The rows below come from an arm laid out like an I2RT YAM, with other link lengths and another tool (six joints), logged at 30 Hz.
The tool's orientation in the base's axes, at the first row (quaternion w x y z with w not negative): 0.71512 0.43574 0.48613 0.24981
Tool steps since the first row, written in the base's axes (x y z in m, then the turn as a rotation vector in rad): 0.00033 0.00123 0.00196 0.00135 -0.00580 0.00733; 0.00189 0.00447 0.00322 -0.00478 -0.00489 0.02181; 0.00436 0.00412 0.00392 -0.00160 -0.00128 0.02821; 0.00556 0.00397 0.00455 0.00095 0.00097 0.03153; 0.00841 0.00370 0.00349 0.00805 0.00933 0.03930; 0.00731 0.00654 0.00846 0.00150 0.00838 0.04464; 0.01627 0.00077 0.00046 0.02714 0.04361 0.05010; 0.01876 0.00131 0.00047 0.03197 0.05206 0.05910; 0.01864 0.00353 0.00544 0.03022 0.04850 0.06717; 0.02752 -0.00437 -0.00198 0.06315 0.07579 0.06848; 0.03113 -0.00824 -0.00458 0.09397 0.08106 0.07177
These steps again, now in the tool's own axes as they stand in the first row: 0.00016 0.00233 0.00012 -0.00749 0.00356 0.00452; 0.00271 0.00513 0.00050 -0.01616 0.01615 0.00072; 0.00310 0.00573 0.00299 -0.01512 0.02369 0.00319; 0.00317 0.00628 0.00424 -0.01392 0.02785 0.00515; 0.00461 0.00541 0.00679 -0.00824 0.03919 0.00960; 0.00401 0.01105 0.00544 -0.01417 0.04291 0.00477; 0.00693 0.00186 0.01463 0.02106 0.06680 0.01559; 0.00835 0.00230 0.01670 0.02530 0.07910 0.01811; 0.00766 0.00770 0.01648 0.01796 0.08421 0.01906; 0.00861 -0.00205 0.02650 0.05190 0.10105 0.03894; 0.00828 -0.00598 0.03088 0.06685 0.10856 0.06556
